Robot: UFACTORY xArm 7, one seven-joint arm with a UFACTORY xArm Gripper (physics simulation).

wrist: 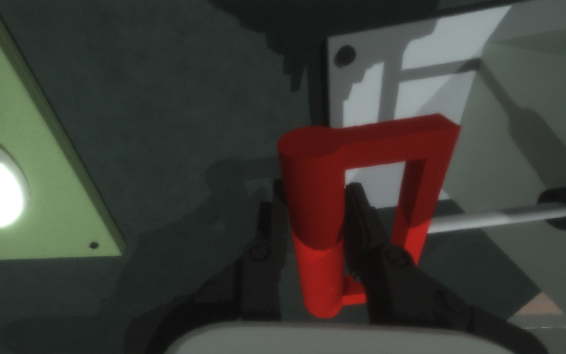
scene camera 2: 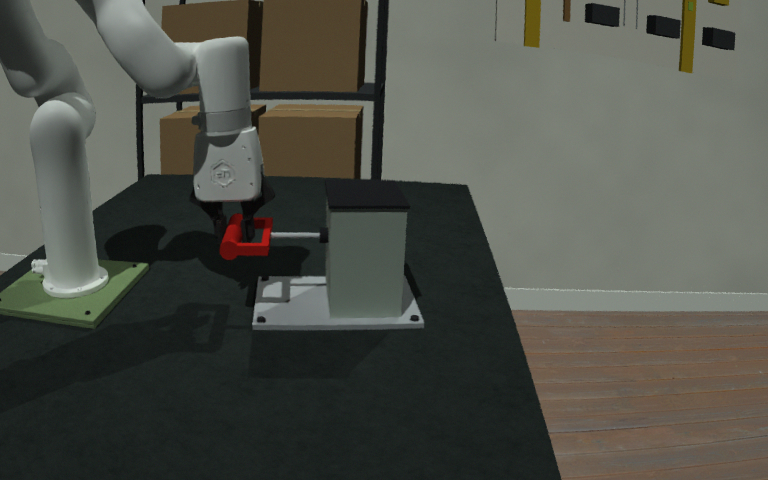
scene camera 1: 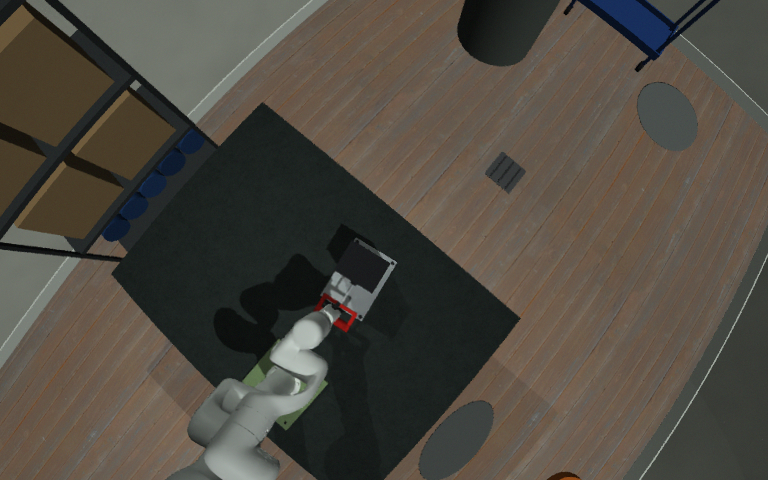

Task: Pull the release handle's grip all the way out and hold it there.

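Note:
The release handle's red grip is a round bar with a rectangular loop behind it. A bare length of pale rod shows between the loop and the grey housing with a black top, which stands on a light base plate. My gripper points down and is shut on the round bar, one finger on the outer side and one inside the loop. In the first scene view the arm hides the fingers.
The arm's base stands on a green plate on the dark mat. A shelf rack with cardboard boxes stands behind. A dark round column and a blue cart stand farther off.

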